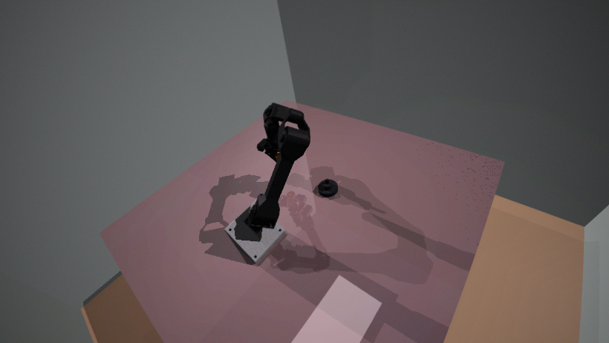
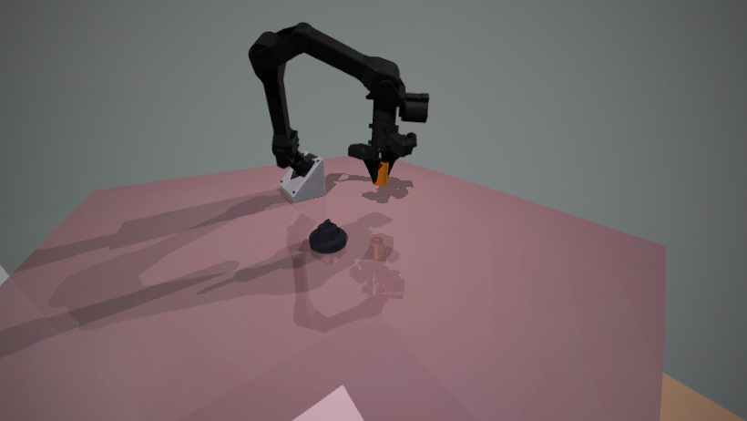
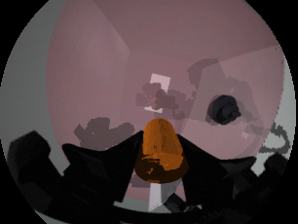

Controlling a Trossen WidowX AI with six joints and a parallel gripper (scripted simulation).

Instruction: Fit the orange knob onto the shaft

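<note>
My gripper tip is now 190 mm to the left of the dark round pedestal, 70 mm above it and 40 mm short of it. From my gripper tip the other things lie so: orange knob (20 mm above).
</note>
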